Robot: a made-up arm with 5 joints.
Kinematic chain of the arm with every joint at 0, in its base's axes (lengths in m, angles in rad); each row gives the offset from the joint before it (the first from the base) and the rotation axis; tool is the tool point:
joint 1: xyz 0 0 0.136 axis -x
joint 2: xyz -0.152 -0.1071 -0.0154 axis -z
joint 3: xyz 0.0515 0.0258 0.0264 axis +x
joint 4: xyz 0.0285 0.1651 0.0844 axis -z
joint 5: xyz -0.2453 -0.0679 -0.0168 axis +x
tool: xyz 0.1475 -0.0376 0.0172
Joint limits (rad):
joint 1: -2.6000..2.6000
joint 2: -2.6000..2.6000
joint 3: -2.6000..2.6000
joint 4: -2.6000..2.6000
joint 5: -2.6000..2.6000
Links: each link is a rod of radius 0.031 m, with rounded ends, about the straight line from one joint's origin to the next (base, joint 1, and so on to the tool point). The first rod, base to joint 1, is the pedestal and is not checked.
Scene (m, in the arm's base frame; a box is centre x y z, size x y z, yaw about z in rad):
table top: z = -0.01
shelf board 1: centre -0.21 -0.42 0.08 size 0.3 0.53 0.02 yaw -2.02
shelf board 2: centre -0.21 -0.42 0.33 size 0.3 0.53 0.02 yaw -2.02
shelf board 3: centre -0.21 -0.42 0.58 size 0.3 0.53 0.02 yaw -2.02
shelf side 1: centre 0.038 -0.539 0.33 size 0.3 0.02 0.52 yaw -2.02
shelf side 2: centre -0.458 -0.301 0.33 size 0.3 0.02 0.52 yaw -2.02
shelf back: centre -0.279 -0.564 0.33 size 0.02 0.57 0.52 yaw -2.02
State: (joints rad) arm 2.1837 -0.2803 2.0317 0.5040 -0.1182
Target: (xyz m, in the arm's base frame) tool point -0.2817 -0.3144 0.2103
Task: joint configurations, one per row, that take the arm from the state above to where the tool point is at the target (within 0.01 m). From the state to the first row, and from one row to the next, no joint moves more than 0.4 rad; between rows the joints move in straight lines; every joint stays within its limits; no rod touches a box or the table.
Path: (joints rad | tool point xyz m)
1: 1.8437 -0.4809 1.9457 0.3657 0.0902 | -0.1559 0.1275 0.3151
2: 1.5038 -0.6815 1.8597 0.2273 0.2986 | -0.1406 0.0554 0.3245
3: 1.1638 -0.8822 1.7738 0.0890 0.5070 | -0.1303 -0.0066 0.3074
4: 0.8238 -1.0828 1.6878 -0.0493 0.7154 | -0.1261 -0.0498 0.2737
5: 0.4839 -1.2834 1.6018 -0.1876 0.9238 | -0.1285 -0.0728 0.2351
6: 0.1439 -1.4840 1.5158 -0.3260 1.1322 | -0.1376 -0.0806 0.2010
7: 0.0499 -1.6068 1.1299 -0.2845 0.8746 | -0.1490 -0.0879 0.2059
8: -0.0441 -1.7295 0.7439 -0.2429 0.6171 | -0.1655 -0.1014 0.2112
9: -0.1380 -1.8522 0.3579 -0.2014 0.3595 | -0.1895 -0.1231 0.2103
10: -0.1866 -1.9472 0.3673 0.1669 0.2974 | -0.2031 -0.1812 0.2094
11: -0.2351 -2.0422 0.3767 0.5352 0.2354 | -0.2240 -0.2341 0.2095
12: -0.2836 -2.1373 0.3861 0.9035 0.1733 | -0.2508 -0.2792 0.2101
13: -0.3322 -2.2323 0.3955 1.2718 0.1112 | -0.2817 -0.3144 0.2103

